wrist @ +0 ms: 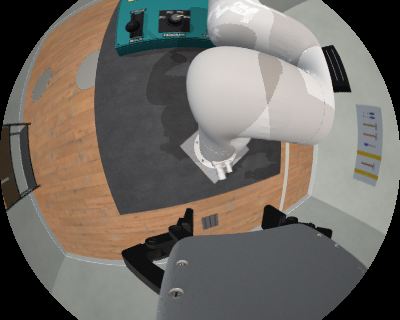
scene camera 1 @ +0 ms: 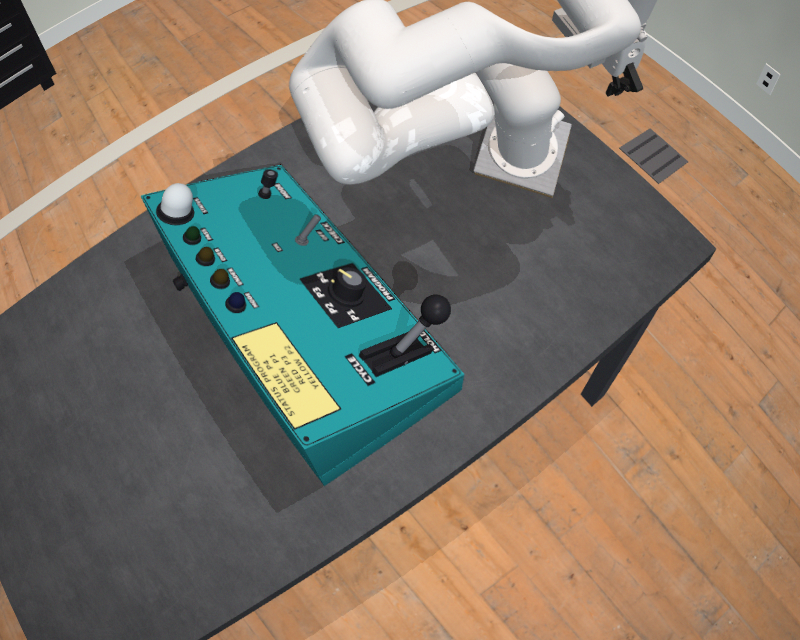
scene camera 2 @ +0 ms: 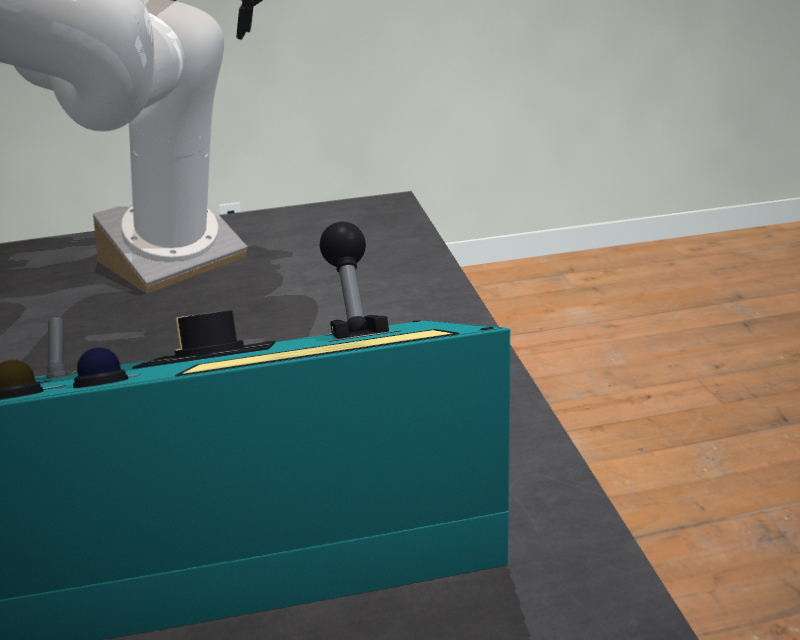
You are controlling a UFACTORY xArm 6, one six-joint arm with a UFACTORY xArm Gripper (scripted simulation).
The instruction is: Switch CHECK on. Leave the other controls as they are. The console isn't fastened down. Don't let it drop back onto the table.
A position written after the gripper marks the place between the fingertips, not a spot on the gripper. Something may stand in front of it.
Observation:
In view: the gripper [scene camera 1: 597, 69] and a teal console [scene camera 2: 184, 490].
The teal console also shows in scene camera 1 [scene camera 1: 272, 305]. The gripper is seen too in the wrist view [wrist: 229, 219].

